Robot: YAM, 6 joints.
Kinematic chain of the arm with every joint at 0, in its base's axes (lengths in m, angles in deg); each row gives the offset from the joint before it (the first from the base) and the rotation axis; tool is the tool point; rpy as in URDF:
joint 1: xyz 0 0 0.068 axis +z
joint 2: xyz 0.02 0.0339 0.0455 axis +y
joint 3: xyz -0.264 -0.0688 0 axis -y
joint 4: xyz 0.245 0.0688 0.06 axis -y
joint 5: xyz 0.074 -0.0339 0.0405 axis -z
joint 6: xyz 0.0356 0 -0.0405 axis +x
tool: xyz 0 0 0 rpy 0 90 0
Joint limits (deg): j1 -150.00..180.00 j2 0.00..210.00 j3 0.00..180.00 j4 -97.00..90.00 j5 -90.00..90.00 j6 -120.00..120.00
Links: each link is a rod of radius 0.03 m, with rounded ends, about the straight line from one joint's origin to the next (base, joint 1, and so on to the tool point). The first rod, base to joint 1, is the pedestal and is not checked.
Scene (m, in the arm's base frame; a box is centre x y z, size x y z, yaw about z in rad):
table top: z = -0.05
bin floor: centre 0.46 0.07 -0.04 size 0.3 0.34 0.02 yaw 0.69
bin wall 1: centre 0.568 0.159 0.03 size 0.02 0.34 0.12 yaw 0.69
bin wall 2: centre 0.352 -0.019 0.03 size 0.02 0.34 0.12 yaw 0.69
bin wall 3: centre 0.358 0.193 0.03 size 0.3 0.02 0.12 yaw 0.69
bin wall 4: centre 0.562 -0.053 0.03 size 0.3 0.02 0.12 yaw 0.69
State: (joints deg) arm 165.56 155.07 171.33 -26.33 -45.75 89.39
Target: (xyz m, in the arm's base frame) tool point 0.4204 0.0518 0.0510
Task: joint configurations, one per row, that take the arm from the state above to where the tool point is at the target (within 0.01 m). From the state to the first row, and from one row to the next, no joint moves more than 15 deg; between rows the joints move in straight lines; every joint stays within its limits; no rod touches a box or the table.
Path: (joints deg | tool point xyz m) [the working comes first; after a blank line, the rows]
Joints at the target: 4.41 144.48 102.84 -67.88 -32.88 89.39
Straight joint move there: touches bin wall 1, bin wall 3.

1: 150.91 152.38 165.48 -30.51 -44.64 89.39 | -0.5135 0.2571 0.3201
2: 136.25 149.70 159.63 -34.69 -43.53 89.39 | -0.4284 0.3761 0.3062
3: 121.60 147.01 153.77 -38.87 -42.42 89.39 | -0.3153 0.4666 0.2924
4: 106.94 144.32 147.92 -43.05 -41.31 89.39 | -0.1836 0.5221 0.2787
5: 92.29 141.64 142.07 -47.24 -40.20 89.39 | -0.0446 0.5395 0.2654
6: 77.63 138.95 136.22 -51.42 -39.09 89.39 | 0.0908 0.5188 0.2528
7: 62.98 136.26 130.36 -55.60 -37.98 89.39 | 0.2119 0.4637 0.2408
8: 48.33 133.58 124.51 -59.78 -36.87 89.39 | 0.3101 0.3805 0.2298
9: 33.67 130.89 118.66 -63.96 -35.76 89.39 | 0.3792 0.2776 0.2199
10: 19.02 128.20 112.81 -68.14 -34.65 89.39 | 0.4160 0.1648 0.2112
11: 4.36 125.52 106.95 -72.32 -33.54 89.39 | 0.4204 0.0518 0.2036
12: 4.39 135.00 104.90 -70.10 -33.21 89.39 | 0.4276 0.0524 0.1271
13: 4.41 144.48 102.84 -67.88 -32.88 89.39 | 0.4204 0.0518 0.0510

